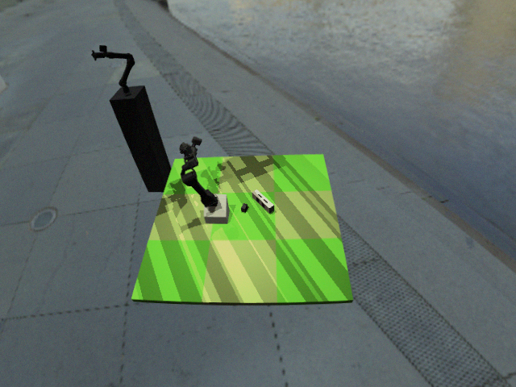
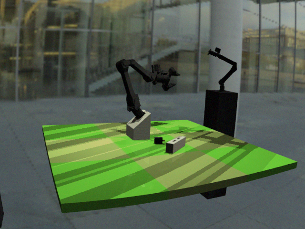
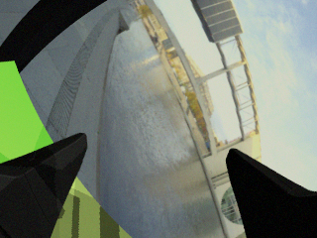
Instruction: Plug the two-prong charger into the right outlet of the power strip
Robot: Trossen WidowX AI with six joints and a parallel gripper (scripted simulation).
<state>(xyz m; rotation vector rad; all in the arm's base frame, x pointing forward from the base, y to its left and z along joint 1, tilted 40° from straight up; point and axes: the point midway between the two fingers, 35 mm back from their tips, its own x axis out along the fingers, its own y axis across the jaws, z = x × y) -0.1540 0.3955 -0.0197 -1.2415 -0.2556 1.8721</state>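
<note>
The two-prong charger lies 37 cm ahead of my gripper tip, 36 cm below it and 28 cm to the right of it.
</note>
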